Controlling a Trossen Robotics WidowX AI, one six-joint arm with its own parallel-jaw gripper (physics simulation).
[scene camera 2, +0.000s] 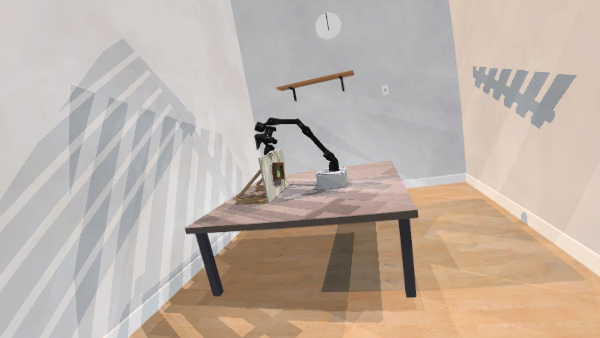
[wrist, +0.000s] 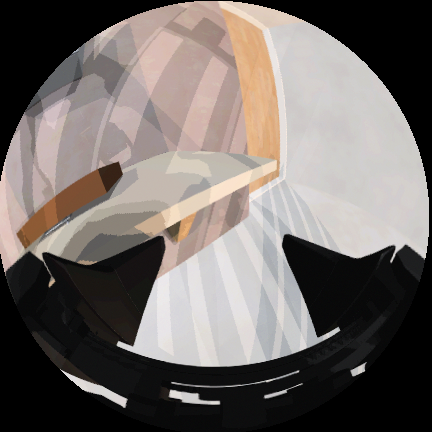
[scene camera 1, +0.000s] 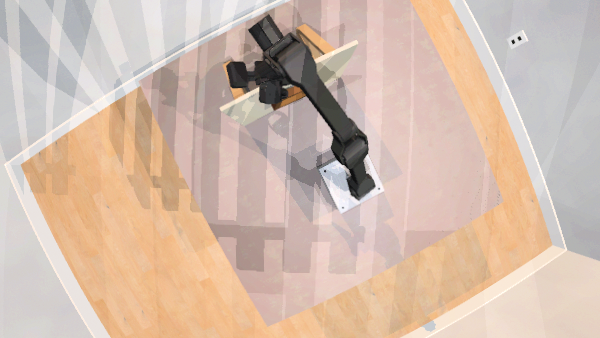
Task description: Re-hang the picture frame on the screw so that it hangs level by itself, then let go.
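Seen in the pictures: gripper, fingertip midpoint: (scene camera 2: pixel 260 152) (wrist: pixel 224 241) (scene camera 1: pixel 246 83); arm's base, link origin: (scene camera 2: pixel 334 170) (scene camera 1: pixel 356 184).
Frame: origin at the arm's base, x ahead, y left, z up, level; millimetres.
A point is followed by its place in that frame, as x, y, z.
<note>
The picture frame (scene camera 1: pixel 290 99) @[388, 145, 22] (scene camera 2: pixel 274 172) @[379, 208, 71] (wrist: pixel 70 200) @[384, 154, 133] has a brown border and a small green picture. It is upright against the front face of the cream panel (scene camera 1: pixel 342 62) (scene camera 2: pixel 270 187) (wrist: pixel 215 161). Its exact tilt is too small to tell. The screw does not show, and whether the frame hangs on it cannot be seen. My gripper (scene camera 1: pixel 254 84) @[422, 264, 229] (scene camera 2: pixel 264 145) @[422, 264, 229] (wrist: pixel 224 241) @[422, 264, 229] is open and empty, close above the panel's top edge, beside the frame. In the wrist view the frame is at the left, outside the fingers, and the left finger covers part of the panel.
Wooden braces (scene camera 1: pixel 316 39) @[573, -18, 46] (scene camera 2: pixel 249 186) @[527, 333, 13] support the panel from behind. The arm stands on a white base block (scene camera 1: pixel 345 206) @[-72, 66, -4] (scene camera 2: pixel 331 180) @[-1, 107, -47] in front of the panel. The table (scene camera 1: pixel 440 150) @[3, -447, -105] (scene camera 2: pixel 370 202) @[-310, 439, -105] has a wall near its edge behind the panel.
</note>
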